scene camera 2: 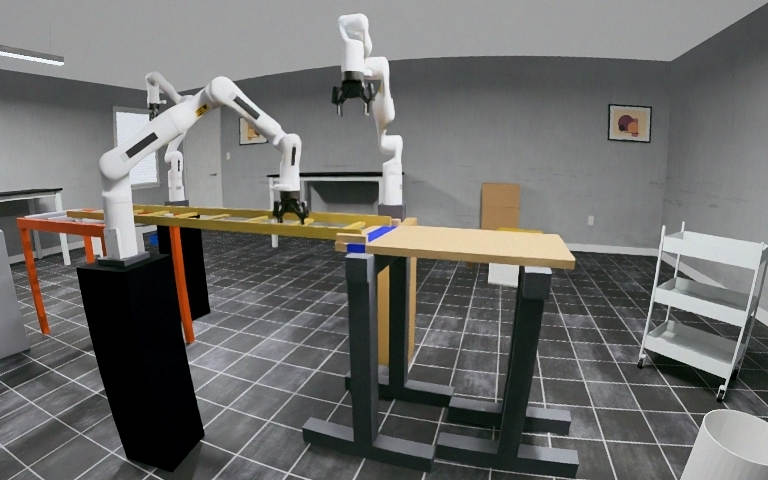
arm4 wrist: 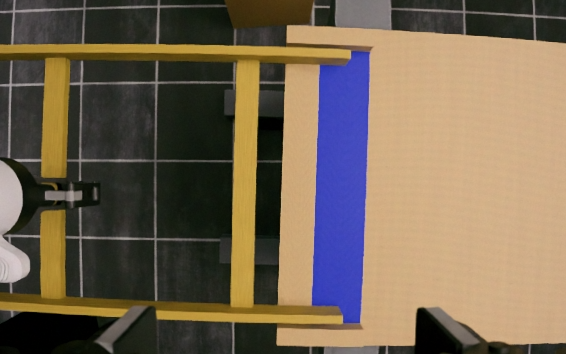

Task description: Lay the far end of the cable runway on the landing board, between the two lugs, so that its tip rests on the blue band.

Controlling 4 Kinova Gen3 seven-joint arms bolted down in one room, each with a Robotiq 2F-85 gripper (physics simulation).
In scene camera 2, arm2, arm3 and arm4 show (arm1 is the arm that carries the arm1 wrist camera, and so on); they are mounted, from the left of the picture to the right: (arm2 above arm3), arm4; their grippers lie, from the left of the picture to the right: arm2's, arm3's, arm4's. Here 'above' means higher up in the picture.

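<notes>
The yellow ladder-like cable runway point(arm4 wrist: 244, 180) point(scene camera 2: 243, 224) reaches onto the tan landing board point(arm4 wrist: 465, 190) point(scene camera 2: 470, 244). In the arm4 wrist view both rail tips overlap the blue band point(arm4 wrist: 341, 185) point(scene camera 2: 356, 247), between the upper lug point(arm4 wrist: 327, 37) and lower lug point(arm4 wrist: 320, 336); it looks lowered onto the board. Arm3's gripper point(arm4 wrist: 64, 195) point(scene camera 2: 291, 218) is open around a rung, its outer finger apart from it. Arm4's gripper point(arm4 wrist: 286, 330) point(scene camera 2: 353, 110) is open, high above the runway end. Arm2's gripper point(scene camera 2: 153, 114) is raised, too small to read. Arm1 does not show.
An orange table frame point(scene camera 2: 62, 226) stands under the runway's left part. Arm3's black pedestal point(scene camera 2: 138, 350) stands in front of it. Dark trestles point(scene camera 2: 362, 350) carry the board. A tan panel point(scene camera 2: 412, 316) stands behind them. A white cart point(scene camera 2: 707, 247) and white bin point(scene camera 2: 730, 447) are at right.
</notes>
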